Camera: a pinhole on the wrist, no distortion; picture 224 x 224 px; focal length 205.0 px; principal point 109.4 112.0 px. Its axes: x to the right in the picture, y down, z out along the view. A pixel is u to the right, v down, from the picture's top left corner.
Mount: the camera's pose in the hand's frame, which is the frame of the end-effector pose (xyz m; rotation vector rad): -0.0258 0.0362 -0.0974 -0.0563 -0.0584 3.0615
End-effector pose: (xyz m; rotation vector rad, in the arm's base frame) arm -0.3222 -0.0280 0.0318 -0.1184 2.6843 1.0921
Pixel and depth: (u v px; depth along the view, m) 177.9 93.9 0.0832
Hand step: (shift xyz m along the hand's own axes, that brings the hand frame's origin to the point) -0.0561 0.0427 -0.0150
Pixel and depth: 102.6 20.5 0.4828
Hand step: -0.0114 0.2319 0.3938
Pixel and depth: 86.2 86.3 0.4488
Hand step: 0.0121 0.0718 0.3548
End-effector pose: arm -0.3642 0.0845 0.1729 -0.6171 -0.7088 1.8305
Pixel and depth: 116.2 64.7 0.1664
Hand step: -0.0347 0.0688 0.0701
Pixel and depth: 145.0 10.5 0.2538
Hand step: -0.0696 0.1556 0.1595
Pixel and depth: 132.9 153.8 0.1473
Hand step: -0.0506 0.0022 0.0479
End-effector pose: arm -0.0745 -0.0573 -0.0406 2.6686 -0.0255 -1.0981
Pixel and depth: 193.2 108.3 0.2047
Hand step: -0.1167 0.0390 0.1042
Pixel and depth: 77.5 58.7 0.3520
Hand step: 0.0225 0.1101 0.2597
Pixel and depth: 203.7 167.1 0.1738
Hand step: -0.1157 -0.0103 0.0715
